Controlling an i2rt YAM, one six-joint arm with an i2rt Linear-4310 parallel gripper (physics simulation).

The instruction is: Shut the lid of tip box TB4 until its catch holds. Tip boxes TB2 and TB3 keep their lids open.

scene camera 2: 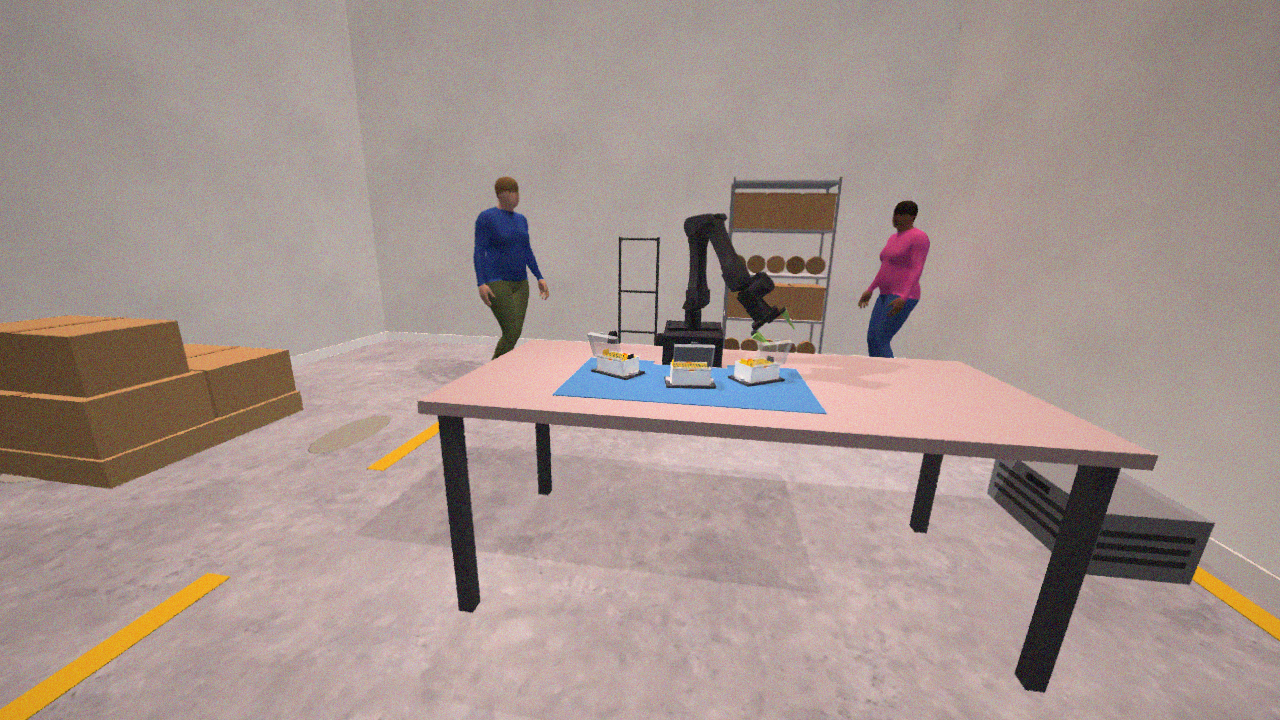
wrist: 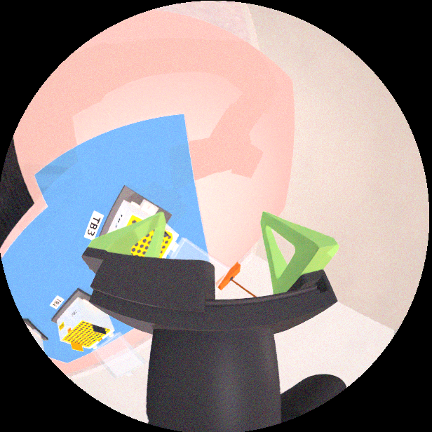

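My gripper is open and empty, its green fingers wide apart above the table beside tip box TB3. TB3 has its clear lid up and is partly hidden behind one finger in the wrist view. A second tip box with a small label, perhaps TB4, stands lower left with its clear lid open. Part of a third box shows at the left rim of that view. In the scene view three white boxes, left, middle and right, all have raised lids; their labels cannot be read there.
The boxes stand on a blue mat on a pink table. The arm's black base stands behind the mat. Two people stand behind the table near a shelf rack.
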